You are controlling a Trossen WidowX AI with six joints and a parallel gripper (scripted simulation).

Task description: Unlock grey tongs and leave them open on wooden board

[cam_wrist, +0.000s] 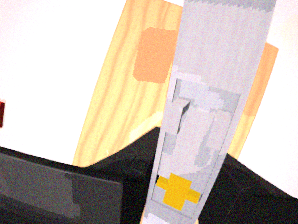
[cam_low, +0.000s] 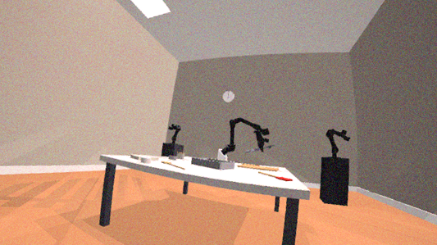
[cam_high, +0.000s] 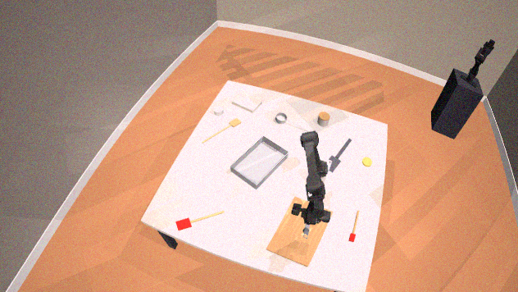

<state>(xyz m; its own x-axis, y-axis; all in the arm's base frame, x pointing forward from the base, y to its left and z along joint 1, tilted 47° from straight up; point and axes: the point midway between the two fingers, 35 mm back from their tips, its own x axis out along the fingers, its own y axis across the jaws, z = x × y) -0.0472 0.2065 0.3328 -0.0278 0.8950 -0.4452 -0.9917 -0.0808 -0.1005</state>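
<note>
My gripper tip is now 1 cm to the left of the yellow lock piece and 3 cm below it. Round my gripper tip: wooden board 1 cm ahead, 3 cm to the right, 15 cm below; red spatula 55 cm ahead, 16 cm to the left, 15 cm below; grey roasting tin 39 cm ahead, 34 cm to the right, 13 cm below.
</note>
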